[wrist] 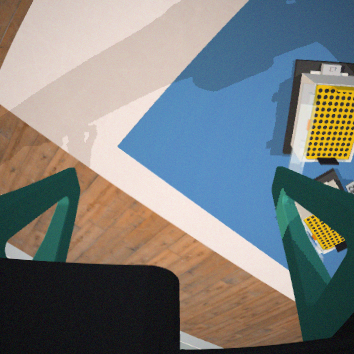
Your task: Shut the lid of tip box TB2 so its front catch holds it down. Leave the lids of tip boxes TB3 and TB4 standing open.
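Places are measured from the arm's base along level axes (x ahead, y left, z up), in millimetres.
Pixels of known places: gripper, fingertip midpoint: [175, 177].
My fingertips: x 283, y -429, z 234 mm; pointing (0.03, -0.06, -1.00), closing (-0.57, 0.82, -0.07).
Ahead of a thing's pixels: the offset from my fingertips to its top centre. "*": to the spot under its first point. Level surfaces: height alone.
A tip box {dx -58, dy +215, dz -233 mm} [331, 122] with a yellow, hole-dotted rack sits at the upper right of the wrist view, cut off by the right edge. It has pale walls, a small light tab at its top end and a black piece at its lower end. A second tip box {dx +70, dy +384, dz -233 mm} [324, 232] with a yellow rack shows lower right, partly hidden behind the right finger. Their labels are too small or cut off to read, so I cannot tell which is TB2, TB3 or TB4, nor their lid positions. My gripper [175, 177] is open and empty, with its right fingertip near both boxes in the view.
The boxes are on a blue mat {dz -307 mm} [215, 140], which lies on a pale table top {dz -310 mm} [120, 45]. A dark base {* dx -9, dy +193, dz -299 mm} [290, 125] shows beside the upper box. The table's edge runs diagonally down to the right, with wooden floor [215, 280] beyond. Shadows cross the table and mat.
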